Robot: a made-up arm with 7 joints. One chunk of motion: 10 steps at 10 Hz.
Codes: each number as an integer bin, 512 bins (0 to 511) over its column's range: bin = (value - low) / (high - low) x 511, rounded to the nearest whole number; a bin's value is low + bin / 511 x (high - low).
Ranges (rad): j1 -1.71..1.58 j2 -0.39..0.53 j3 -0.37..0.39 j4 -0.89..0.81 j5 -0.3..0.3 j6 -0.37..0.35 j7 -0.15..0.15
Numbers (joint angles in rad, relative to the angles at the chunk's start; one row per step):
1: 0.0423 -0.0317 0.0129 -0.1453 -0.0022 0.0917 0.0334
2: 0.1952 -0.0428 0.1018 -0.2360 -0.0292 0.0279 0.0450
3: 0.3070 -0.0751 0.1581 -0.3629 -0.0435 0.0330 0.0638
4: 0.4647 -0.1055 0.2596 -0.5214 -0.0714 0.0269 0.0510
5: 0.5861 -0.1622 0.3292 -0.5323 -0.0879 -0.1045 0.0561
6: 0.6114 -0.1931 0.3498 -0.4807 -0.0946 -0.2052 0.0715
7: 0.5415 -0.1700 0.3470 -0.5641 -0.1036 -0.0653 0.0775
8: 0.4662 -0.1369 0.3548 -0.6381 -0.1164 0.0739 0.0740
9: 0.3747 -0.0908 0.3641 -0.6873 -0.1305 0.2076 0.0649
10: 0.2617 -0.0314 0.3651 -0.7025 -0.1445 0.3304 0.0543
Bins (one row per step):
1: 272 199 257 224 254 328 312
2: 296 193 317 197 231 282 332
3: 313 175 355 158 218 286 364
4: 338 158 423 111 195 282 342
5: 357 127 470 108 181 188 351
6: 361 109 484 123 175 117 377
7: 350 122 482 98 167 216 388
8: 338 141 487 76 156 315 382
9: 324 166 494 61 144 410 366
10: 306 199 494 56 132 497 348

